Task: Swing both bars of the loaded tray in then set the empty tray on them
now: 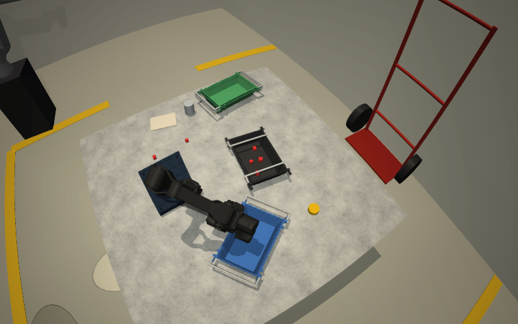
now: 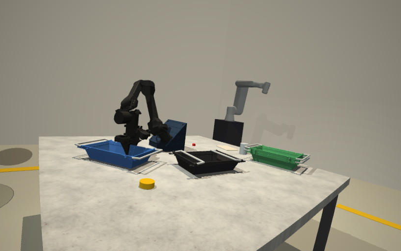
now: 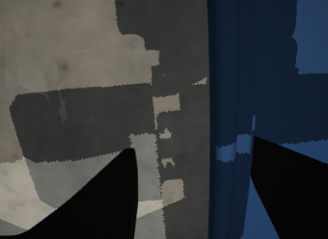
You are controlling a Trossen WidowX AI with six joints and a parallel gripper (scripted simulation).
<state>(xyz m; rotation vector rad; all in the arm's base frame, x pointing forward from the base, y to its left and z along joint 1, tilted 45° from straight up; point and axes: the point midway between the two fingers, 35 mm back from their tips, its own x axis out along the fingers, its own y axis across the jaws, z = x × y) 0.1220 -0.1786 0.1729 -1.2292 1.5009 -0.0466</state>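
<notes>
My gripper tip is 6 cm to the left of the blue tray, 6 cm short of it and 3 cm below it. From my gripper tip the other things lie so: beige card: 74 cm to the left, 12 cm behind, 1 cm below; grey cylinder: 75 cm to the left, 4 cm ahead, 2 cm above; yellow disc: 37 cm ahead, 3 cm to the right.
</notes>
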